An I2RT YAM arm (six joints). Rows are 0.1 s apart.
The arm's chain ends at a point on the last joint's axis. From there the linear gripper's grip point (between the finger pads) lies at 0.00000 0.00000 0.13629 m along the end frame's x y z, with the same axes.
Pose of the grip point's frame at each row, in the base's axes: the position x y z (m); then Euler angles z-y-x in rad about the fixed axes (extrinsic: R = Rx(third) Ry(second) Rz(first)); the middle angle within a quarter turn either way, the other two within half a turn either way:
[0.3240 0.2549 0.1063 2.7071 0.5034 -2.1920]
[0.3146 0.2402 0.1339 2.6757 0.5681 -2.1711]
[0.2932 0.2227 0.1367 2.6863 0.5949 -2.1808]
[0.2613 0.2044 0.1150 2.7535 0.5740 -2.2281]
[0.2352 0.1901 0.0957 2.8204 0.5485 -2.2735]
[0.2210 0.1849 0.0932 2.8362 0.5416 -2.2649]
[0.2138 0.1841 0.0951 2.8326 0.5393 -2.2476]
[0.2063 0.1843 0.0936 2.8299 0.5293 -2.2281]
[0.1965 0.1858 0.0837 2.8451 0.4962 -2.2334]
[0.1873 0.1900 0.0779 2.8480 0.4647 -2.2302]
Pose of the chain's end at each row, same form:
[0.2583 0.1578 0.1758 2.7071 0.5034 -2.1920]
[0.2413 0.1454 0.1988 2.6757 0.5681 -2.1711]
[0.2168 0.1302 0.2014 2.6863 0.5949 -2.1808]
[0.1873 0.1138 0.1849 2.7535 0.5740 -2.2281]
[0.1641 0.1014 0.1709 2.8204 0.5485 -2.2735]
[0.1507 0.0951 0.1679 2.8362 0.5416 -2.2649]
[0.1438 0.0929 0.1683 2.8326 0.5393 -2.2476]
[0.1375 0.0912 0.1655 2.8299 0.5293 -2.2281]
[0.1316 0.0913 0.1574 2.8451 0.4962 -2.2334]
[0.1262 0.0937 0.1525 2.8480 0.4647 -2.2302]

